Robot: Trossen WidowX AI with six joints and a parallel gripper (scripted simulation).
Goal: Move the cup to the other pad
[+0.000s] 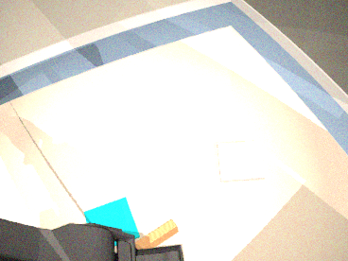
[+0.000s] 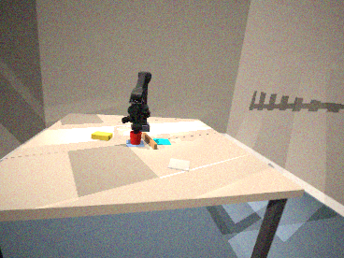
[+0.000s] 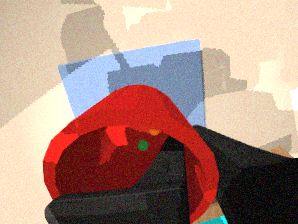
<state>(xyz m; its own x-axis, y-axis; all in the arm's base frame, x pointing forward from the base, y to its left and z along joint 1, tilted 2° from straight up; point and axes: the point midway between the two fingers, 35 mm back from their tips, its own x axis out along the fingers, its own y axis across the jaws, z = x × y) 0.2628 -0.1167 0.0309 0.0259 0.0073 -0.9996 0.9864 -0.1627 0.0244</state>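
The light blue pad lies 40 mm below my gripper tip, 30 mm ahead of it and 10 mm to the right of it. The rest, counted from my gripper tip: cyan pad (170 mm to the left, 40 mm below, 20 mm ahead); wooden block (80 mm to the left, 30 mm below, 20 mm ahead); red cup (30 mm ahead, 10 mm to the right).
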